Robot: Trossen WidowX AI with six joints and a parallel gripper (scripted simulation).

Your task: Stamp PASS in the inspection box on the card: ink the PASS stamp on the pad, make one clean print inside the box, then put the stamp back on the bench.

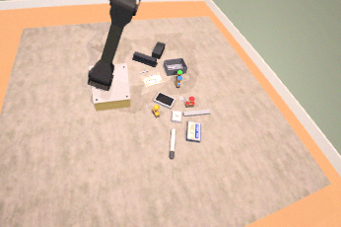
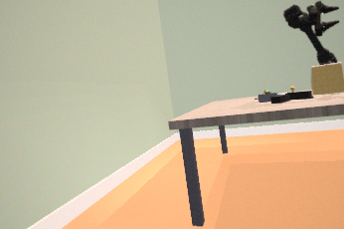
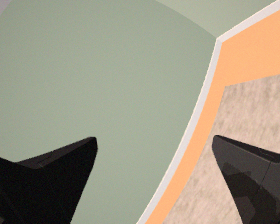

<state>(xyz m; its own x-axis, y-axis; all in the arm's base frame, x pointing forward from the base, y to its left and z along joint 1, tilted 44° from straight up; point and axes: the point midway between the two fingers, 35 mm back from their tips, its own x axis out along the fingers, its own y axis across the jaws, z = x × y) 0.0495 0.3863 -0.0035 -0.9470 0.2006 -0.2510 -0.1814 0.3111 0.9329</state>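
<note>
The green-knobbed pass stamp is 37 cm ahead of my gripper tip, 23 cm to the right of it and 38 cm below it. The rest, counted from my gripper tip: cream card (23 cm ahead, 21 cm to the right, 40 cm below); blue stamp (36 cm ahead, 27 cm to the right, 38 cm below); dark tray (38 cm ahead, 16 cm to the right, 39 cm below).
</note>
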